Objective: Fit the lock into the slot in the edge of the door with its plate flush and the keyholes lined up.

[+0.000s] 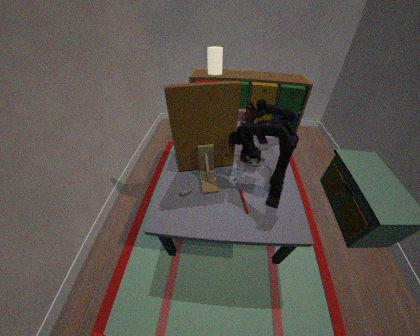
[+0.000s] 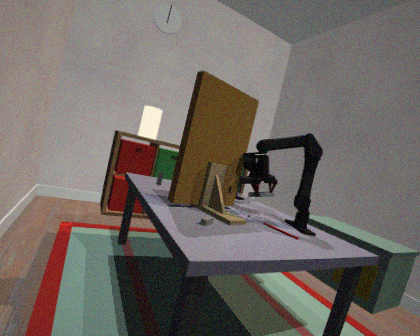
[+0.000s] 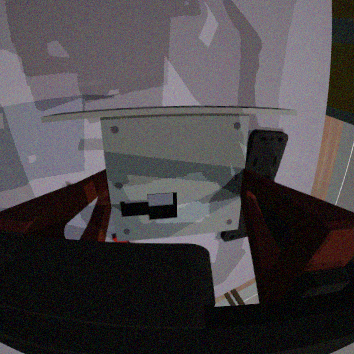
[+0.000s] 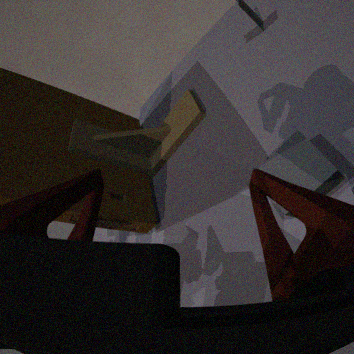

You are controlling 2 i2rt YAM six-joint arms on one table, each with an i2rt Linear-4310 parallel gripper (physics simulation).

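Where they show: left gripper, fingertip midpoint: (image 1: 253, 163) (image 2: 263, 194) (image 3: 176, 176); right gripper, fingertip midpoint: (image 1: 240, 121) (image 4: 176, 176); left arm's base, origin of the base link: (image 1: 274, 194) (image 2: 299, 228); right arm's base, origin of the base link: (image 1: 261, 137).
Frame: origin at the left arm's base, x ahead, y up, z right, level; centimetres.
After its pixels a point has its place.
Note:
The brown door (image 1: 202, 123) @(x 49.3, y 36.6, z 2.0 cm) (image 2: 219, 140) @(x 49.6, y 32.5, z 1.8 cm) (image 4: 38, 140) @(x 47.2, y 28.0, z 8.6 cm) stands upright on the table, propped by a pale wooden stand (image 1: 207, 173) @(x 43.5, y 6.0, z -5.5 cm) (image 2: 215, 197) @(x 46.0, y 7.0, z -2.5 cm) (image 4: 175, 123) @(x 57.5, y 1.8, z 18.3 cm). A small keyhole (image 1: 225, 155) (image 2: 229, 189) @(x 37.0, y 10.2, z 11.0 cm) shows low on its face. I cannot make out the slot in its edge. My left gripper (image 1: 251, 157) @(x 18.6, y 11.4, z 9.8 cm) (image 2: 260, 191) @(x 18.6, y 11.4, z 9.8 cm) (image 3: 176, 176) @(x 18.6, y 11.4, z 9.8 cm) is shut on the grey metal lock (image 1: 252, 162) @(x 18.8, y 12.8, z 8.5 cm) (image 2: 260, 195) @(x 22.0, y 11.2, z 5.9 cm) (image 3: 172, 158) @(x 19.3, y 12.0, z 11.3 cm), with the face plate forward and a dark keyhole slot (image 3: 149, 207) @(x 20.0, y 11.0, z 7.3 cm) showing. It holds the lock a little above the table, right of the door's edge. My right gripper (image 1: 246, 115) @(x 38.1, y 18.5, z 45.1 cm) (image 4: 176, 176) @(x 38.1, y 18.5, z 45.1 cm) is open and empty, higher up behind it.
A red stick (image 1: 243, 201) @(x 16.7, y 0.5, z -13.1 cm) (image 2: 280, 231) @(x 16.9, y 0.2, z -13.4 cm) and a small grey block (image 1: 185, 192) @(x 50.7, y 2.2, z -22.0 cm) (image 2: 207, 221) @(x 51.3, y 1.6, z -23.8 cm) lie on the table (image 1: 229, 230) @(x 18.1, y 0.0, z -33.4 cm) (image 2: 249, 253) @(x 40.9, y 0.0, z -42.7 cm). A shelf unit (image 1: 275, 79) with coloured bins and a white cylinder (image 1: 215, 61) stands behind. A dark cabinet (image 1: 352, 197) stands at the right.

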